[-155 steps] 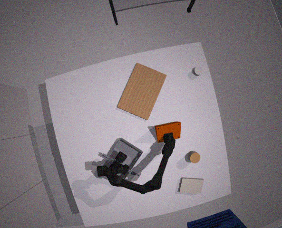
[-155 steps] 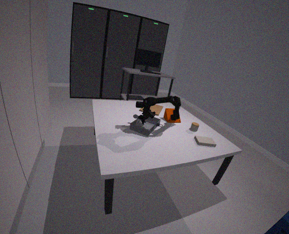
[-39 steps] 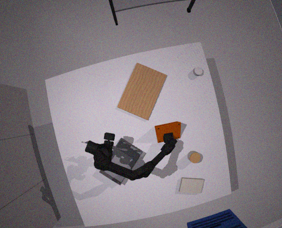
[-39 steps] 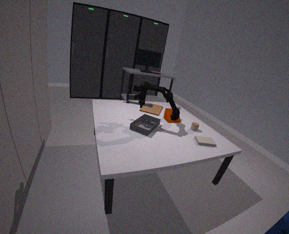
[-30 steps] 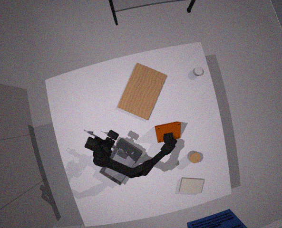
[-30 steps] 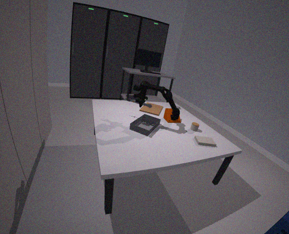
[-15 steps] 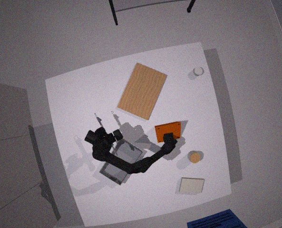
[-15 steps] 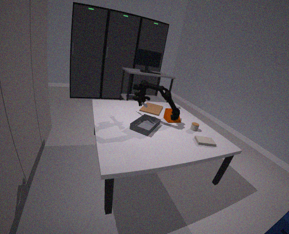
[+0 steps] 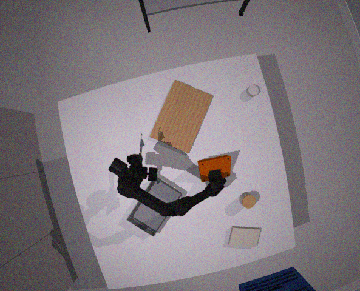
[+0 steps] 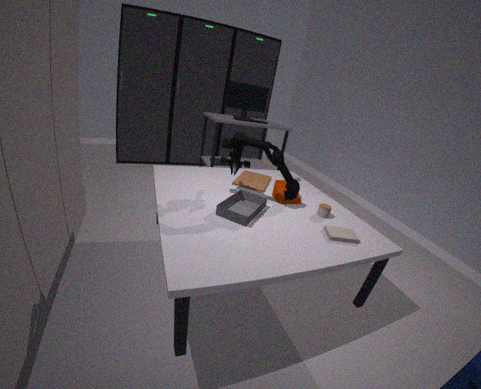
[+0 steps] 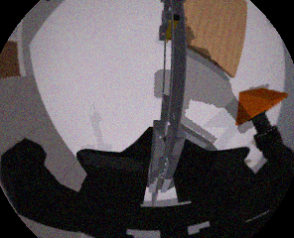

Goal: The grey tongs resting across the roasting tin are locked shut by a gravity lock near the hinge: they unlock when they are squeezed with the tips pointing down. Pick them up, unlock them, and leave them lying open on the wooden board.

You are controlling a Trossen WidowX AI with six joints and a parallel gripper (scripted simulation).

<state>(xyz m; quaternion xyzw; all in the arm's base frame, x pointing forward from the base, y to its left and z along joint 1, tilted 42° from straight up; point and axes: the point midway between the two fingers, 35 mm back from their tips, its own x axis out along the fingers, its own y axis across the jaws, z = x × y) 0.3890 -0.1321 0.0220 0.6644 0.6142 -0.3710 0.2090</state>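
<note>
My gripper tip is now 250 mm past the wooden board, 260 mm to the left of it and 130 mm above it. The rest, counted from my gripper tip: grey roasting tin: 20 mm behind, 230 mm to the left, 110 mm below; cork-topped pot: 560 mm behind, 270 mm to the left, 100 mm below; pale flat block: 530 mm behind, 520 mm to the left, 120 mm below.
</note>
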